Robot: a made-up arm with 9 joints. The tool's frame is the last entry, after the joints. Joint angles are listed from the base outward. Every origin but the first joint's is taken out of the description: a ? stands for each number. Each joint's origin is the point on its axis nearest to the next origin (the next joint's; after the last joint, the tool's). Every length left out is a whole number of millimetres.
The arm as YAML. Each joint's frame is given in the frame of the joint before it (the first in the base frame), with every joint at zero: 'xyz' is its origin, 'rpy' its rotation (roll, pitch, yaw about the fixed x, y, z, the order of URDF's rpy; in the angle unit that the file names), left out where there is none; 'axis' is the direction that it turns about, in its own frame. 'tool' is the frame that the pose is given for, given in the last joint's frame.
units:
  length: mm
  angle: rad
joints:
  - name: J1
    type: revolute
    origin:
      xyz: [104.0, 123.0, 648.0]
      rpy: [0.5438, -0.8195, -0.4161]
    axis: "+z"
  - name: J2
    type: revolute
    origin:
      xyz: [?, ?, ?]
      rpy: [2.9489, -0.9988, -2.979]
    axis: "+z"
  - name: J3
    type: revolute
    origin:
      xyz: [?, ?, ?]
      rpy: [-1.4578, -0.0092, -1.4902]
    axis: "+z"
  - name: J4
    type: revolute
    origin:
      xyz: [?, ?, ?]
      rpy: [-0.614, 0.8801, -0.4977]
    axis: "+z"
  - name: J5
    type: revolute
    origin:
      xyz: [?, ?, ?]
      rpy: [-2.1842, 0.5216, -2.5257]
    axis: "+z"
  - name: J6
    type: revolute
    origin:
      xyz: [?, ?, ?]
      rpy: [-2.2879, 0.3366, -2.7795]
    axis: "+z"
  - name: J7
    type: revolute
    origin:
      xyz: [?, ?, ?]
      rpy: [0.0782, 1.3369, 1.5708]
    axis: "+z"
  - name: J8
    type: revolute
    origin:
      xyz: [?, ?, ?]
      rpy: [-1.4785, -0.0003, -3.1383]
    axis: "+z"
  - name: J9
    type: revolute
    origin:
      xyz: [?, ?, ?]
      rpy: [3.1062, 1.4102, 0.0]
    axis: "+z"
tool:
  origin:
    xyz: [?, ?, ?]
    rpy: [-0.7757, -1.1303, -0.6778]
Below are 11 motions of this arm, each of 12 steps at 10 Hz.
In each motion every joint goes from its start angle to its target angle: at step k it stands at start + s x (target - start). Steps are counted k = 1, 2, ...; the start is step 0. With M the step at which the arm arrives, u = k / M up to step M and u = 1 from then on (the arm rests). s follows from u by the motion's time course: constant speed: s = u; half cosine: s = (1 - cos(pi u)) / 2; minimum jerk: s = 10 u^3 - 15 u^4 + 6 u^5.
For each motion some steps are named. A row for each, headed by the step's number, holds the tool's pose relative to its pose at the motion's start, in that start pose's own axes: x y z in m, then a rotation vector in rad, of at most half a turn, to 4 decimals.
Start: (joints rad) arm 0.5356 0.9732 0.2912 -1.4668 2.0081 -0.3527 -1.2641 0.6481 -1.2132
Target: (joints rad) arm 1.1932 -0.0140 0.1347 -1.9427 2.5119 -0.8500 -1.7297 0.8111 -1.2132
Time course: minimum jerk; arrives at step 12
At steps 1, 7, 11, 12:
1: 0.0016 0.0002 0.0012 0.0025 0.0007 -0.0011
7: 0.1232 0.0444 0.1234 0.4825 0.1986 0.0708
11: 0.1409 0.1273 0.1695 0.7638 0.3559 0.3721
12: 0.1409 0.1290 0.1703 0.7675 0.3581 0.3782

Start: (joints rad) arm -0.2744 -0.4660 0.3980 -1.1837 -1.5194 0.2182 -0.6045 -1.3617 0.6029
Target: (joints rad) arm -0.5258 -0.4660 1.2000 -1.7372 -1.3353 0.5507 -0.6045 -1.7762 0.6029
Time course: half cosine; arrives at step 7
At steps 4, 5, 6, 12:
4: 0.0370 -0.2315 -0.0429 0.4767 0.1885 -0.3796
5: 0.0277 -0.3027 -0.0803 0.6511 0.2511 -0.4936
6: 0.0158 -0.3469 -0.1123 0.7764 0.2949 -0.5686
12: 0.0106 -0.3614 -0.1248 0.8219 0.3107 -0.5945

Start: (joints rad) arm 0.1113 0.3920 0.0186 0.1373 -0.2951 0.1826 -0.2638 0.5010 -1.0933
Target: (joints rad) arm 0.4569 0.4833 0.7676 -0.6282 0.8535 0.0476 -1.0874 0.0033 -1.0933
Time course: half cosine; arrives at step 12
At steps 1, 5, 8, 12:
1: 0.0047 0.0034 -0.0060 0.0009 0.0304 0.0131
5: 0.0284 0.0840 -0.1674 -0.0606 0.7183 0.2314
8: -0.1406 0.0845 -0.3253 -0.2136 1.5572 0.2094
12: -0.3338 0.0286 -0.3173 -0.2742 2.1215 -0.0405

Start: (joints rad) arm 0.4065 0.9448 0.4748 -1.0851 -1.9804 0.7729 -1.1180 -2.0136 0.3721
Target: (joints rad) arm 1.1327 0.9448 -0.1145 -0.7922 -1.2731 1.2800 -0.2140 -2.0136 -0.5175
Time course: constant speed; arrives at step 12
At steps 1, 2, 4, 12:
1: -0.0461 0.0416 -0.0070 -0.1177 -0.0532 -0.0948
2: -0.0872 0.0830 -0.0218 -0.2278 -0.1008 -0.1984
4: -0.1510 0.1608 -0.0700 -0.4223 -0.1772 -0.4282
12: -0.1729 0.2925 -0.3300 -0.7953 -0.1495 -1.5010

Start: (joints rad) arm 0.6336 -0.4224 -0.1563 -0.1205 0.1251 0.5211 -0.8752 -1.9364 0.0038
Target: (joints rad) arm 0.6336 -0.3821 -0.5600 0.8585 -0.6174 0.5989 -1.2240 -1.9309 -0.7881
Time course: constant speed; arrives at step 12
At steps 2, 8, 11, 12:
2: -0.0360 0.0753 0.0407 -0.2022 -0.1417 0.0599
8: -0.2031 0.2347 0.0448 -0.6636 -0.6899 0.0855
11: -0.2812 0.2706 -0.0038 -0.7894 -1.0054 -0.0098
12: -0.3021 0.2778 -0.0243 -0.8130 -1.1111 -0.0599

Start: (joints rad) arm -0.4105 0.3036 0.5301 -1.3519 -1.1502 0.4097 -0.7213 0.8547 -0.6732
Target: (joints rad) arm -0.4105 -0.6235 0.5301 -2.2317 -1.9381 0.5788 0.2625 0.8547 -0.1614
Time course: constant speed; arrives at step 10
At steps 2, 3, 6, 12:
2: -0.0731 -0.0460 0.0586 0.2900 -0.4300 0.1954
3: -0.1099 -0.0702 0.0781 0.4212 -0.6446 0.3023
6: -0.2123 -0.1406 0.1064 0.7480 -1.2842 0.6534
12: -0.3300 -0.2225 0.1004 0.9720 -2.1247 1.1613

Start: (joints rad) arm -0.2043 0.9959 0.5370 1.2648 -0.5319 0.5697 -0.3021 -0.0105 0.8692
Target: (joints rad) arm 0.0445 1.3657 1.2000 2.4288 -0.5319 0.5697 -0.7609 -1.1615 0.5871
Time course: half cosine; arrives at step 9
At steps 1, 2, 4, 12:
1: 0.0009 0.0177 0.0007 -0.0391 0.0085 -0.0216
2: -0.0006 0.0675 0.0005 -0.1481 0.0213 -0.0813
4: -0.0468 0.2154 -0.0216 -0.4582 -0.0517 -0.2405
12: -0.2405 0.3095 -0.1154 -0.6459 -0.4560 -0.2273

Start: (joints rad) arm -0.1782 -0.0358 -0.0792 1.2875 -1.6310 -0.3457 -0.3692 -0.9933 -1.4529
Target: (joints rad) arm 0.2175 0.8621 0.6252 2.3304 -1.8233 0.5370 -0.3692 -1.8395 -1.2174
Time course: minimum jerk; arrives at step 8
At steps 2, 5, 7, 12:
2: 0.0459 0.0501 0.0252 -0.2011 0.1846 -0.0106
5: 0.1473 0.1653 0.0610 -0.9607 1.1797 -0.7686
7: 0.0925 0.2194 0.1325 -0.9691 1.2983 -1.4088
12: 0.0879 0.2255 0.1372 -0.9627 1.2953 -1.4514

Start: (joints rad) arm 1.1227 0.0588 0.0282 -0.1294 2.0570 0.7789 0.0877 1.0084 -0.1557
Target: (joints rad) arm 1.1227 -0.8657 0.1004 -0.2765 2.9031 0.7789 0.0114 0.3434 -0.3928
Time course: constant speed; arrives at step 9
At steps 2, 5, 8, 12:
2: 0.0506 -0.0474 -0.0812 0.0562 0.2450 0.0773
5: 0.1141 -0.0986 -0.2232 0.0733 0.6244 0.2026
8: 0.1512 -0.1432 -0.3716 0.0209 1.0031 0.3153
12: 0.1576 -0.1603 -0.4187 -0.0087 1.1267 0.3460

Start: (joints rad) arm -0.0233 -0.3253 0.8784 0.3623 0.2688 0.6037 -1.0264 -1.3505 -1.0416
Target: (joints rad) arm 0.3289 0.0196 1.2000 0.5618 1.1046 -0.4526 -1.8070 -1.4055 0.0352
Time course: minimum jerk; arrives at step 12
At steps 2, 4, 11, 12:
2: 0.0118 -0.0062 -0.0174 0.0781 -0.0049 0.0460
4: 0.0766 -0.0211 -0.1201 0.4752 -0.0219 0.2593
11: 0.2848 0.4610 -0.5402 2.3539 0.1878 1.0479
12: 0.2842 0.4663 -0.5406 2.3656 0.1925 1.0521

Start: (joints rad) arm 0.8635 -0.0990 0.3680 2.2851 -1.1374 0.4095 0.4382 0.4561 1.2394
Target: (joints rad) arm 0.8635 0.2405 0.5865 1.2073 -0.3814 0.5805 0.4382 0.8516 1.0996
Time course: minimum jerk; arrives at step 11
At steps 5, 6, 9, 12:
5: -0.2157 0.0492 0.0675 0.0201 -0.4911 0.3490
6: -0.2902 0.0221 0.0521 0.0770 -0.6830 0.4731
9: -0.3688 -0.0919 -0.0493 0.3082 -1.0622 0.6930
12: -0.3690 -0.1073 -0.0664 0.3463 -1.1027 0.7142

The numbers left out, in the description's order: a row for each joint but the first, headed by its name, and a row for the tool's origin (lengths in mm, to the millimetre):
J2: 50.0 14.0 0.0
J3: -68.0 60.0 0.0
J4: -114.0 136.0 0.0
J5: -159.0 -132.0 0.0
J6: -43.0 66.0 0.0
J7: -71.0 -61.0 0.0
J8: 109.0 -170.0 0.0
J9: -290.0 -36.0 0.0
tool: -45.0 229.0 0.0

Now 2 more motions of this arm.
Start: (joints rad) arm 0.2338 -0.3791 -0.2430 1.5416 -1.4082 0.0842 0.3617 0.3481 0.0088
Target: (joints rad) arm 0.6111 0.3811 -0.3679 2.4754 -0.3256 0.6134 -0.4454 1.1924 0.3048
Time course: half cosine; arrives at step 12
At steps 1, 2, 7, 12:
1: -0.0008 0.0019 -0.0034 -0.0044 0.0048 -0.0111
2: -0.0036 0.0095 -0.0121 -0.0213 0.0190 -0.0427
7: -0.0283 0.2763 -0.0257 -0.5696 0.1602 -0.2271
12: -0.0546 0.5735 -0.1115 -1.1639 0.1998 -0.1270

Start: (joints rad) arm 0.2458 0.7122 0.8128 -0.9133 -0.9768 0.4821 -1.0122 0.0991 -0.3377
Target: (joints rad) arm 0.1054 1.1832 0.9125 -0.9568 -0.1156 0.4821 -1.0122 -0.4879 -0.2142
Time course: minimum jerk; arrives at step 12
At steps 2, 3, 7, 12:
2: 0.0241 -0.0091 -0.0183 0.0235 0.0649 0.0005
3: 0.0667 -0.0254 -0.0570 0.0688 0.1890 0.0005
7: 0.1947 -0.0992 -0.4577 0.4341 1.1816 -0.0710
12: 0.0781 -0.0994 -0.6527 0.6385 1.7924 -0.2160

